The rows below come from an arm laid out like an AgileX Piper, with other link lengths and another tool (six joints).
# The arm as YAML. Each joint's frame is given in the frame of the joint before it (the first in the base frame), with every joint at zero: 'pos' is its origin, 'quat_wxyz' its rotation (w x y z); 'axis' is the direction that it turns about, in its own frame. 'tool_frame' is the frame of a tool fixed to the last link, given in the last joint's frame.
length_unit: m
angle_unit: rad
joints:
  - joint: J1
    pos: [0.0, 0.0, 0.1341]
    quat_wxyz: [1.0, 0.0, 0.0, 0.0]
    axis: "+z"
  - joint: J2
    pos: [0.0, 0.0, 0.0]
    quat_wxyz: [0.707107, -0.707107, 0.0, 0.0]
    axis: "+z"
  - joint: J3
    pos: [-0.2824, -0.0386, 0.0]
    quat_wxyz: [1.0, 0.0, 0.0, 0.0]
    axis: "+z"
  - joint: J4
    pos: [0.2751, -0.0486, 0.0]
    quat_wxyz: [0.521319, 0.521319, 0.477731, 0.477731]
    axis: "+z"
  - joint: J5
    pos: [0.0, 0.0, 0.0]
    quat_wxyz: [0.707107, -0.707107, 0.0, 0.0]
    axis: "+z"
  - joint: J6
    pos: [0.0, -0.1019, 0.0]
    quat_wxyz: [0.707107, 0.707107, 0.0, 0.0]
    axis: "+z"
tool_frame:
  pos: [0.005, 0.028, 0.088]
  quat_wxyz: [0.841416, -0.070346, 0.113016, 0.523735]
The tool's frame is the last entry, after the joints.
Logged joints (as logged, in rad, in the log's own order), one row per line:
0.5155 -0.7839 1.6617 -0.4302 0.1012 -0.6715
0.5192 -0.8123 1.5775 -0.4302 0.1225 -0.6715
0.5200 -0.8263 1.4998 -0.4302 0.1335 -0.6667
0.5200 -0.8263 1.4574 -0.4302 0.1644 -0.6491
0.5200 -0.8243 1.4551 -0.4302 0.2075 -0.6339
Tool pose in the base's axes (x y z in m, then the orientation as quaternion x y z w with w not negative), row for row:
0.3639 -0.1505 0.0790 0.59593 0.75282 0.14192 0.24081
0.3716 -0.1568 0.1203 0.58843 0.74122 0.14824 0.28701
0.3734 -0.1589 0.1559 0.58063 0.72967 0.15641 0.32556
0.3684 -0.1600 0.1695 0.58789 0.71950 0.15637 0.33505
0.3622 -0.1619 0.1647 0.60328 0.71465 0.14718 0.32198
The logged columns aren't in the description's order. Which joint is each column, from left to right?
Columns, left to right: J6, J3, J2, J1, J5, J4.
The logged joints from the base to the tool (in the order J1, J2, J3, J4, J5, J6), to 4 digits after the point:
-0.4302 1.6617 -0.7839 -0.6715 0.1012 0.5155
-0.4302 1.5775 -0.8123 -0.6715 0.1225 0.5192
-0.4302 1.4998 -0.8263 -0.6667 0.1335 0.5200
-0.4302 1.4574 -0.8263 -0.6491 0.1644 0.5200
-0.4302 1.4551 -0.8243 -0.6339 0.2075 0.5200

